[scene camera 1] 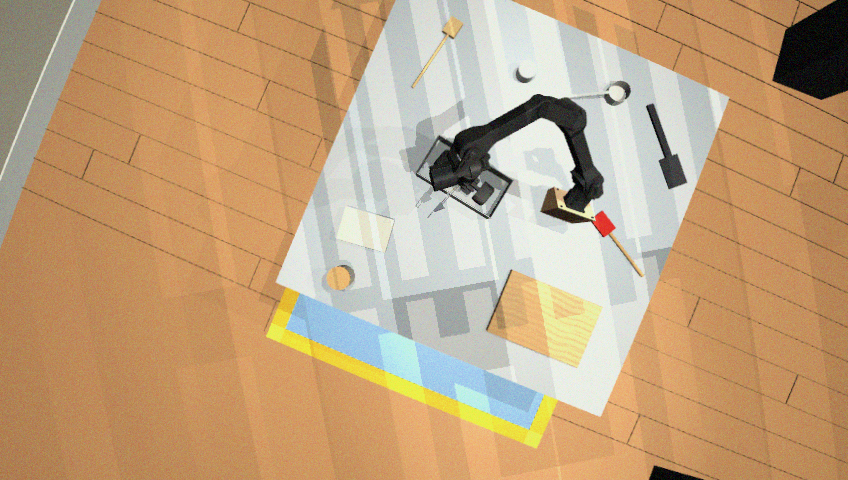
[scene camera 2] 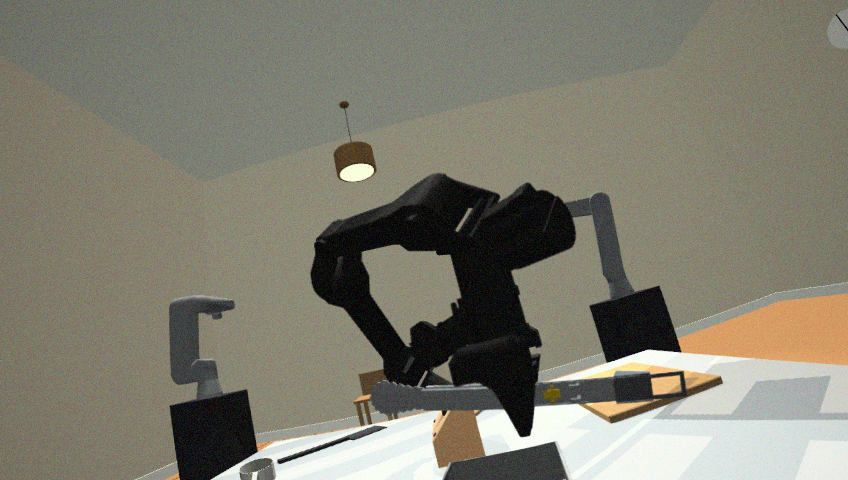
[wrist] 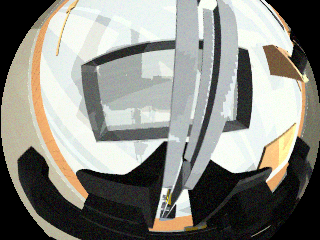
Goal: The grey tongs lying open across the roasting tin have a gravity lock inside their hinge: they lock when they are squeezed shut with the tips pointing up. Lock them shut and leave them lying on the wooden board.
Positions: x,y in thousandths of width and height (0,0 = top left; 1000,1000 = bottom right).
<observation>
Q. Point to a wooden board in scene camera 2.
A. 821,797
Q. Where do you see a roasting tin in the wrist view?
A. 398,385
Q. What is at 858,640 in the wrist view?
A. A wooden board.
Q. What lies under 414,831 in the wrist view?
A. My gripper.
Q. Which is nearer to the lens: the cream tile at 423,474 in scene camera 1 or the black spatula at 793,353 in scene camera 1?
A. The cream tile.
</observation>
